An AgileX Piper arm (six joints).
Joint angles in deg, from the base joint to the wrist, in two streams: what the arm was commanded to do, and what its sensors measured. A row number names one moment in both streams.
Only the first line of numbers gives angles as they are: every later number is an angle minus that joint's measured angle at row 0.
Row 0, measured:
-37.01 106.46 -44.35 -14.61 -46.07 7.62
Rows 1 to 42, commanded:
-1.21 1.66 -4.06 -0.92 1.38 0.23
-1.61 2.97 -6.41 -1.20 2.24 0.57
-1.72 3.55 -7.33 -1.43 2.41 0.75
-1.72 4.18 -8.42 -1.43 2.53 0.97
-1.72 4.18 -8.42 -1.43 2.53 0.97
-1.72 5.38 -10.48 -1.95 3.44 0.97
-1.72 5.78 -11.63 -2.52 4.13 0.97
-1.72 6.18 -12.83 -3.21 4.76 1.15
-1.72 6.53 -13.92 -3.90 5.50 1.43
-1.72 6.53 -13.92 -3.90 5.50 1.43
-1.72 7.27 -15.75 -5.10 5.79 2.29
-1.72 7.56 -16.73 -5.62 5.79 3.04
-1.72 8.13 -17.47 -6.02 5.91 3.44
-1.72 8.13 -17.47 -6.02 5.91 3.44
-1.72 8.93 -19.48 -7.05 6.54 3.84
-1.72 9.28 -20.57 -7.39 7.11 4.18
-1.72 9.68 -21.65 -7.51 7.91 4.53
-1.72 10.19 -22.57 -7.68 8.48 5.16
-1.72 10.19 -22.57 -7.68 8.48 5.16
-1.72 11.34 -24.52 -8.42 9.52 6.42
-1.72 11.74 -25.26 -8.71 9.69 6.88
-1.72 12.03 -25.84 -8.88 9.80 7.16
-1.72 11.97 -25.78 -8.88 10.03 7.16
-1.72 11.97 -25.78 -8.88 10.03 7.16
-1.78 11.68 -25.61 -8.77 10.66 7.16
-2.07 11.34 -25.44 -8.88 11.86 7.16
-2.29 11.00 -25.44 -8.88 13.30 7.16
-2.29 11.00 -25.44 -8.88 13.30 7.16
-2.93 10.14 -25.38 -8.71 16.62 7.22
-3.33 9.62 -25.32 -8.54 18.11 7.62
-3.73 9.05 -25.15 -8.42 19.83 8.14
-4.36 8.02 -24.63 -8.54 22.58 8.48
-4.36 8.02 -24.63 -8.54 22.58 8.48
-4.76 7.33 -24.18 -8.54 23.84 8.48
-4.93 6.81 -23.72 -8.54 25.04 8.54
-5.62 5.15 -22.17 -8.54 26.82 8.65
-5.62 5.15 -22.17 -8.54 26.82 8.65
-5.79 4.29 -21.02 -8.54 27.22 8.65
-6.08 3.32 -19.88 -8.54 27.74 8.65
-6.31 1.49 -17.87 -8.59 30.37 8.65
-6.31 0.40 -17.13 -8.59 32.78 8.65
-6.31 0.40 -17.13 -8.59 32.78 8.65
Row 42, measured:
-5.96 3.38 -19.19 -8.02 28.42 8.37
